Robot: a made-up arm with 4 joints.
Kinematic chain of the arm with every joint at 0, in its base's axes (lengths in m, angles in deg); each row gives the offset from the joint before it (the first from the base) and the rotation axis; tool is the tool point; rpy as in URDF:
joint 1: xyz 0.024 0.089 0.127 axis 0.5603 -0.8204 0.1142
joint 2: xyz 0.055 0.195 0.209 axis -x
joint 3: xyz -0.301 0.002 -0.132 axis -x
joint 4: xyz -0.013 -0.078 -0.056 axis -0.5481 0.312 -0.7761
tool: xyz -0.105 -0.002 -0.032 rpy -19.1 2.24 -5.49
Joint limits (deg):
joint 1: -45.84..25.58
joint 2: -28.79..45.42
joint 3: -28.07..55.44
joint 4: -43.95..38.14
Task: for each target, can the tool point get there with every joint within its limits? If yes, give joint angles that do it. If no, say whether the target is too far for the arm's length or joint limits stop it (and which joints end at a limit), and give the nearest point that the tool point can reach.
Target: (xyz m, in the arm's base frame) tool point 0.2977 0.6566 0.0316
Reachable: no: joint limits stop it (at a limit: joint 1, joint 2, joint 3, joint 4) | nearest point -0.2620 0.4507 0.2179 | short by 0.625 m
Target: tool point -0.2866 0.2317 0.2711
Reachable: yes | joints -33.64 -7.84 27.22 -15.18
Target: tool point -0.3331 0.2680 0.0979
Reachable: yes | joints -9.63 -9.46 -18.58 -23.73
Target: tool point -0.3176 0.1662 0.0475
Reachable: yes | joints 10.21 5.18 -6.83 -32.25
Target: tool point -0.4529 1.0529 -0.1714
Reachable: no: too far | nearest point -0.2963 0.3927 0.0114 | short by 0.703 m
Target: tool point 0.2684 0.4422 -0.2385
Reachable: no: joint limits stop it (at a limit: joint 1, joint 3, joint 4) | nearest point -0.2820 0.3137 -0.0247 | short by 0.604 m
